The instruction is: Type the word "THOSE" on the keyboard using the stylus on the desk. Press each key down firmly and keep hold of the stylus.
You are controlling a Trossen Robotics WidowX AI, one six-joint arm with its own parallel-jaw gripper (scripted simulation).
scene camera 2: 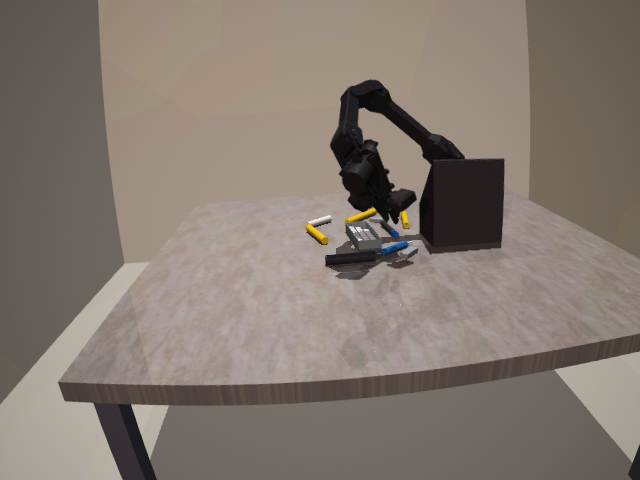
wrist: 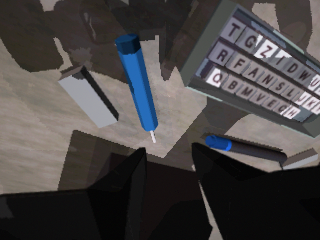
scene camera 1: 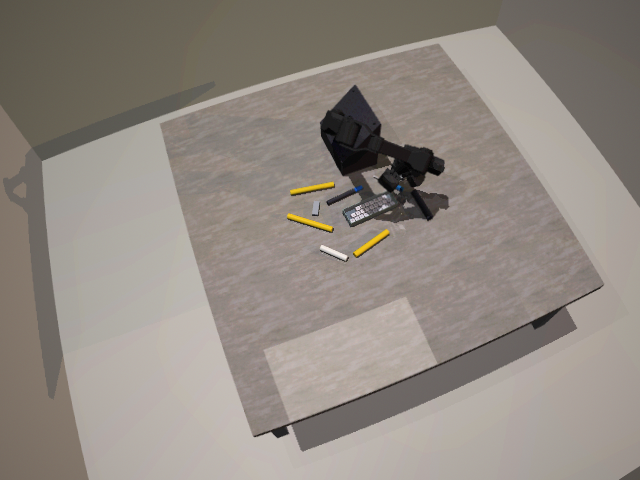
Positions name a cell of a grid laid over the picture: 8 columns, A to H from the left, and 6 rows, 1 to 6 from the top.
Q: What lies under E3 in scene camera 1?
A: My gripper.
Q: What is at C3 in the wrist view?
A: A grey block.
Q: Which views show my gripper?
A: Scene camera 2, the wrist view and scene camera 1: all of them.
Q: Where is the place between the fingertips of my gripper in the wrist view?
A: E4
